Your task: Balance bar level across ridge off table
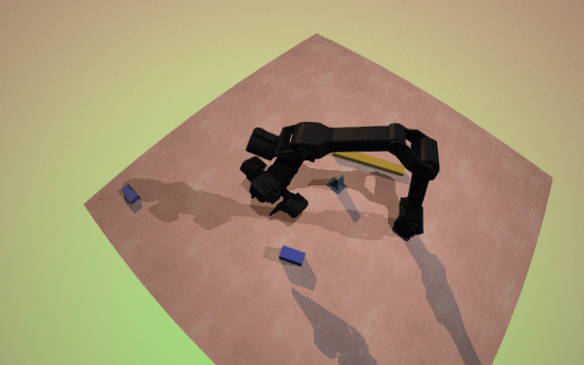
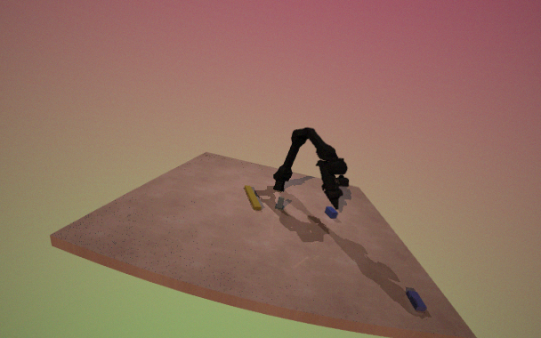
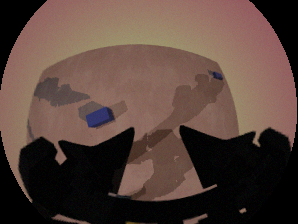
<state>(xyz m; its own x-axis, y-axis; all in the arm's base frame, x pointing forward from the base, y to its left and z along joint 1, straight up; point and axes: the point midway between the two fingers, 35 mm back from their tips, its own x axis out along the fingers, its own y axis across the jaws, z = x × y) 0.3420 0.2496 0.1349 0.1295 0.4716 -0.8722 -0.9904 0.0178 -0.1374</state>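
My gripper tip is 12 cm past the yellow bar, 40 cm to the left of it and 10 cm above it.
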